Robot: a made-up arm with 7 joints.
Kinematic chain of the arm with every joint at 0, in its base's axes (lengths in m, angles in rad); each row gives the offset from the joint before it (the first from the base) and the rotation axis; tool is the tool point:
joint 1: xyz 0 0.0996 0 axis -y
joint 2: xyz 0 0.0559 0 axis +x
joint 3: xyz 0 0 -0.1 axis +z
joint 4: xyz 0 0 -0.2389 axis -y
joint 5: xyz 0 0 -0.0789 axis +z
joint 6: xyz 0 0 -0.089 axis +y
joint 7: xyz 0 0 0 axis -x
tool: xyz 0 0 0
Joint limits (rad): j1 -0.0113..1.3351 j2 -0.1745..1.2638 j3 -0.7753..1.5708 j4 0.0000..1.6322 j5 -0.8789..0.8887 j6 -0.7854..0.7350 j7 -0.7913..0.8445
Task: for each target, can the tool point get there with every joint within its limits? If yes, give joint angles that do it. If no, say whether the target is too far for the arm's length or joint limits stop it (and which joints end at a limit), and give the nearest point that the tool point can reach.
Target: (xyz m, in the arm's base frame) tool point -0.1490 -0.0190 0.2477
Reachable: no: joint limits stop it (at a limit: joint 1, joint 2, joint 3, joint 4) | nearest point 0.3228 -0.0171 0.0456 | short by 0.513 m
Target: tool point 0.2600 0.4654 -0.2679
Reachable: yes | joints 0.5088 0.7462 -0.1767 0.6237 -0.6580 0.1703 -0.0814
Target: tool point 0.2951 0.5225 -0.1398
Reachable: yes | joints 0.8898 0.7866 0.4211 0.5281 -0.3719 -0.5776 0.5711
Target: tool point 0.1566 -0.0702 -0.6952
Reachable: no: too far | nearest point 0.1077 0.0406 -0.4783 | short by 0.248 m
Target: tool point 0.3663 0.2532 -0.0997
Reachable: yes | joints 0.9266 0.5212 -0.5753 1.4772 0.3570 0.4642 -0.4511
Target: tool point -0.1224 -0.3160 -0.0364
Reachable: no: joint limits stop it (at a limit: joint 1, joint 2, joint 3, joint 4) | nearest point 0.1163 -0.0171 -0.3046 | short by 0.467 m
